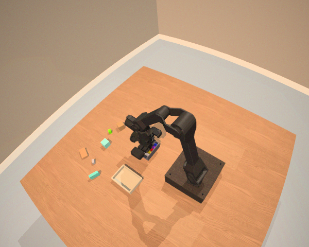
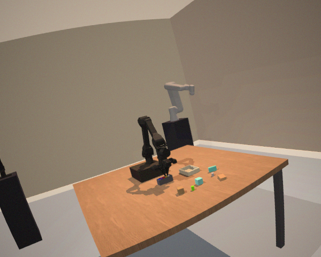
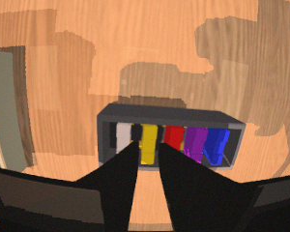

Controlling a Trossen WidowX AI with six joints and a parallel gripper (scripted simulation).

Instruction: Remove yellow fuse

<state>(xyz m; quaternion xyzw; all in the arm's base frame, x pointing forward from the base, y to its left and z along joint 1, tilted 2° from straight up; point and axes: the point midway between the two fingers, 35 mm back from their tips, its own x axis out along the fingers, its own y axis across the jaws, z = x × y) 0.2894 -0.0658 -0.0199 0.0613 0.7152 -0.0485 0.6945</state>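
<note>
Now: the yellow fuse 2 cm below my gripper tip. Also, from my gripper tip: tray (3 cm ahead, 19 cm to the left, 4 cm below).
</note>
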